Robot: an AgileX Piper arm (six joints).
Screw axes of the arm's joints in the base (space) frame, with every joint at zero. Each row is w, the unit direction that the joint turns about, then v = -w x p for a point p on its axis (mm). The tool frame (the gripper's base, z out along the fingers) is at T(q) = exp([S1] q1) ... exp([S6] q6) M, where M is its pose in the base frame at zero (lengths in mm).
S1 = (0, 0, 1, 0, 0, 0)
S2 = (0, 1, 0, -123, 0, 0)
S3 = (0, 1, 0, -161.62, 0, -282.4)
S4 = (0.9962, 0, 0.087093, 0, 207.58, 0)
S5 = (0, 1, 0, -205.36, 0, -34.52)
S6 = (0.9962, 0, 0.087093, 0, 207.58, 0)
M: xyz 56.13 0 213.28 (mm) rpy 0 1.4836 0 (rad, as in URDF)
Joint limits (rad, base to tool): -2.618..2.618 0..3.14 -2.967..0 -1.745..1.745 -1.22..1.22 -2.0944..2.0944
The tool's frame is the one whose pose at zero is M.
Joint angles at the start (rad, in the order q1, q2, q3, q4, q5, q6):
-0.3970, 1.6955, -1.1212, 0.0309, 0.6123, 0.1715
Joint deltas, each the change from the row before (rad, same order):
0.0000, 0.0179, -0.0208, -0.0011, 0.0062, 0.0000
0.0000, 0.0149, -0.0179, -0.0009, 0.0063, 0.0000
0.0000, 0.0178, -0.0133, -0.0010, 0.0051, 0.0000
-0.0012, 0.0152, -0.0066, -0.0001, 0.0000, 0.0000
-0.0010, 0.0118, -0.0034, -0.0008, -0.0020, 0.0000
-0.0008, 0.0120, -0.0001, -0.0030, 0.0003, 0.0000
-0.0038, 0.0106, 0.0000, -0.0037, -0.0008, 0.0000
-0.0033, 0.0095, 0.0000, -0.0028, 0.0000, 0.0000
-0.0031, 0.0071, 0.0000, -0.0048, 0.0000, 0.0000
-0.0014, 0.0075, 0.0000, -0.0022, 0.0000, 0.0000
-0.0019, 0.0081, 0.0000, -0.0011, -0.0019, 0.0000
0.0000, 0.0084, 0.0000, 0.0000, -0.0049, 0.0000
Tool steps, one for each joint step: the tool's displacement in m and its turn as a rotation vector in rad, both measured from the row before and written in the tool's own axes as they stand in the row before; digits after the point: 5 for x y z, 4 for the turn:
-0.00396, 0.00069, 0.00297, 0.0011, 0.0032, -0.0009
-0.00332, 0.00058, 0.00242, 0.0010, 0.0032, -0.0008
-0.00190, 0.00026, 0.00426, 0.0023, 0.0093, -0.0007
-0.00076, -0.00037, 0.00443, 0.0022, 0.0083, 0.0011
-0.00030, -0.00042, 0.00374, 0.0022, 0.0061, 0.0004
0.00085, -0.00070, 0.00436, 0.0044, 0.0116, -0.0015
0.00045, -0.00176, 0.00385, 0.0055, 0.0089, 0.0006
0.00049, -0.00152, 0.00345, 0.0047, 0.0088, 0.0009
0.00030, -0.00150, 0.00258, 0.0053, 0.0063, -0.0010
0.00047, -0.00075, 0.00273, 0.0032, 0.0071, -0.0004
0.00033, -0.00085, 0.00295, 0.0025, 0.0058, 0.0009
0.00022, -0.00006, 0.00307, 0.0007, 0.0034, 0.0000

